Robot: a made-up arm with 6 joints. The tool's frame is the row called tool. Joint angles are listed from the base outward.
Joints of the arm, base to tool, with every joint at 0 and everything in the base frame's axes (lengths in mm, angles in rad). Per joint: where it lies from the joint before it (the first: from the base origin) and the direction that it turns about. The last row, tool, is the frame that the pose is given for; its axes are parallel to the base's.
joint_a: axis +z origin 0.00 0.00 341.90
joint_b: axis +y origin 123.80 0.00 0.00
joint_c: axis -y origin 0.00 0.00 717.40
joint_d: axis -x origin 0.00 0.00 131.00
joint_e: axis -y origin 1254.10 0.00 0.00
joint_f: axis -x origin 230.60 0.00 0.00
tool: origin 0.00 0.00 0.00
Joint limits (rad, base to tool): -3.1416..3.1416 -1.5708..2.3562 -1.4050..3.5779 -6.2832..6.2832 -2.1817..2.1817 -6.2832..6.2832
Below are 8 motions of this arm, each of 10 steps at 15 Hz.
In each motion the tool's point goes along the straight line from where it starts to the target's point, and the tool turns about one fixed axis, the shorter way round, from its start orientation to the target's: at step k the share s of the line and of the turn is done. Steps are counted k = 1, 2, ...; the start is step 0. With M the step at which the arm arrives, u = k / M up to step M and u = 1 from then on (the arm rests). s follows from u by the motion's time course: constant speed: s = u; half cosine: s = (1 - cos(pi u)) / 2; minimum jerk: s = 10 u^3 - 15 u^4 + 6 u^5.
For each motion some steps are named. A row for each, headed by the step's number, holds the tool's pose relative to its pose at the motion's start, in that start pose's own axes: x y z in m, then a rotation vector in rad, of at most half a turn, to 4 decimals.
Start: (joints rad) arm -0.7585 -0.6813 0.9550 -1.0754 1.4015 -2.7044
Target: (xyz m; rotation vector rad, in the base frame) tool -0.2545 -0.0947 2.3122 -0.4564 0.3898 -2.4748
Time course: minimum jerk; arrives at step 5
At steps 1, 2, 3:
1: -0.0114 0.0226 0.0194 0.0030 -0.0127 0.0164
2: -0.0627 0.1239 0.1065 0.0162 -0.0693 0.0898
3: -0.1347 0.2663 0.2289 0.0349 -0.1491 0.1930

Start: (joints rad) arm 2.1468 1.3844 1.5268 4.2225 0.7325 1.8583
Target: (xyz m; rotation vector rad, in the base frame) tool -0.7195 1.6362 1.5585 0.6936 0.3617 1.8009
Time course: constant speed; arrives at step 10
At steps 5, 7, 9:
5: -0.2225 -0.1312 0.4040 0.2205 -0.1673 0.2323
7: -0.3115 -0.1836 0.5656 0.3087 -0.2343 0.3252
9: -0.4005 -0.2361 0.7272 0.3969 -0.3012 0.4181

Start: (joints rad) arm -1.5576 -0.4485 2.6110 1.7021 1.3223 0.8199
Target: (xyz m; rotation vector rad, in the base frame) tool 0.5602 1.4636 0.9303 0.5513 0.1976 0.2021
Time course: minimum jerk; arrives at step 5
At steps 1, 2, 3, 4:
1: 0.0187 -0.0099 0.0008 -0.0131 0.0123 -0.0105
2: 0.1028 -0.0543 0.0045 -0.0718 0.0675 -0.0576
3: 0.2209 -0.1169 0.0096 -0.1543 0.1451 -0.1238
4: 0.3050 -0.1613 0.0133 -0.2130 0.2002 -0.1709

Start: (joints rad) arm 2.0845 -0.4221 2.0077 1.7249 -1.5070 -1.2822
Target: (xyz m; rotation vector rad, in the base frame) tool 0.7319 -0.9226 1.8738 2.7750 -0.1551 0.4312
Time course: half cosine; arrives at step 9
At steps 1, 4, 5, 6, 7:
1: -0.0020 0.0032 -0.0045 0.0186 0.0013 0.0175
4: -0.0277 0.0444 -0.0615 0.2546 0.0173 0.2400
5: -0.0393 0.0631 -0.0873 0.3616 0.0246 0.3408
6: -0.0503 0.0806 -0.1116 0.4621 0.0314 0.4356
7: -0.0592 0.0949 -0.1314 0.5441 0.0370 0.5129

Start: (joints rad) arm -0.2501 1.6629 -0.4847 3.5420 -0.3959 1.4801
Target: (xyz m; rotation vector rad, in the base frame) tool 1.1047 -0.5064 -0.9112 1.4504 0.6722 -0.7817
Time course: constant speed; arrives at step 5
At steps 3, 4, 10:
3: -0.2354 0.5004 0.2667 0.0041 -0.1444 0.4827
4: -0.3139 0.6672 0.3555 0.0055 -0.1926 0.6436
10: -0.3923 0.8340 0.4444 0.0069 -0.2407 0.8045

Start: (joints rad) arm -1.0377 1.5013 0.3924 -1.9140 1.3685 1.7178
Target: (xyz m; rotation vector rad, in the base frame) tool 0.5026 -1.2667 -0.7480 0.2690 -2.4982 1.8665
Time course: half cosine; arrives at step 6
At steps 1, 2, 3, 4, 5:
1: 0.0016 -0.0030 -0.0074 -0.0386 0.0121 -0.0303
2: 0.0058 -0.0111 -0.0278 -0.1440 0.0453 -0.1129
3: 0.0117 -0.0222 -0.0555 -0.2879 0.0906 -0.2258
4: 0.0175 -0.0333 -0.0833 -0.4319 0.1359 -0.3387
5: 0.0218 -0.0414 -0.1036 -0.5373 0.1691 -0.4213

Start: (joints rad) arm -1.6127 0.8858 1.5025 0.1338 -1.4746 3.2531
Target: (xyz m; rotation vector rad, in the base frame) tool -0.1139 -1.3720 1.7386 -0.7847 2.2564 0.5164
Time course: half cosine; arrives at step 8
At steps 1, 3, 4, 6, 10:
1: -0.0178 0.0028 0.0049 0.0235 -0.0027 0.0192
3: -0.1448 0.0227 0.0394 0.1908 -0.0215 0.1560
4: -0.2345 0.0368 0.0637 0.3091 -0.0349 0.2526
6: -0.4003 0.0627 0.1088 0.5277 -0.0595 0.4313
10: -0.4690 0.0735 0.1275 0.6183 -0.0697 0.5053

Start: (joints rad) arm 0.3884 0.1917 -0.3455 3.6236 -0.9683 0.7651
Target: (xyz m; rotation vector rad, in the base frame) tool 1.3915 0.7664 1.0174 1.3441 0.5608 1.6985
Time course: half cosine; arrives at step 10
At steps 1, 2, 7, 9, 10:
1: 0.0038 0.0081 -0.0057 -0.0088 0.0177 0.0054
2: 0.0150 0.0317 -0.0221 -0.0343 0.0690 0.0210
7: 0.1245 0.2633 -0.1839 -0.2853 0.5736 0.1749
9: 0.1529 0.3235 -0.2259 -0.3505 0.7048 0.2150
10: 0.1568 0.3316 -0.2316 -0.3593 0.7225 0.2204

